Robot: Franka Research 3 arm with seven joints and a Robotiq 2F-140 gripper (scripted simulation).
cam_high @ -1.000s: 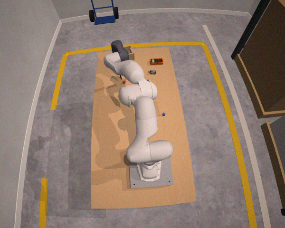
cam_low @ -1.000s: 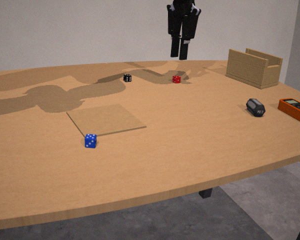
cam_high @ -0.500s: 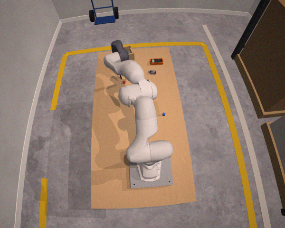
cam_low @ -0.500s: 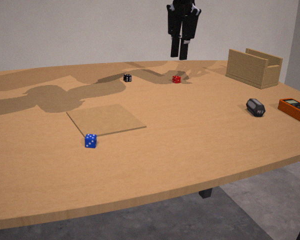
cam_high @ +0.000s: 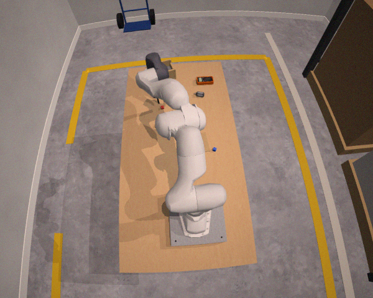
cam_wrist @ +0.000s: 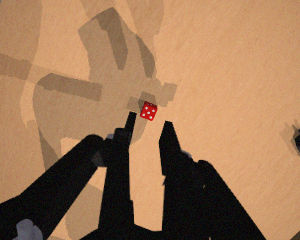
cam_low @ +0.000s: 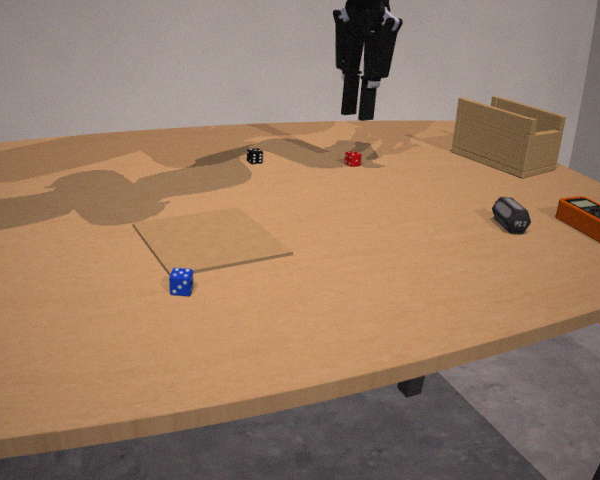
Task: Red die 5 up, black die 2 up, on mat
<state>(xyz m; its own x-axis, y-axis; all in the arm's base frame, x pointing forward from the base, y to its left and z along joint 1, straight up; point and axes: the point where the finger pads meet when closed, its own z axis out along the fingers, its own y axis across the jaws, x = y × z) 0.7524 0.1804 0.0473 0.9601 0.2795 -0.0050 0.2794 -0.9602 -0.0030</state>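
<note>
The red die is 100 mm below my hand. From my hand the other things lie so: dark grey device (100 mm ahead, 270 mm to the right, 100 mm below); then black die (160 mm behind, 40 mm to the left, 100 mm below); then wooden box (330 mm ahead, 10 mm to the right, 60 mm below).
</note>
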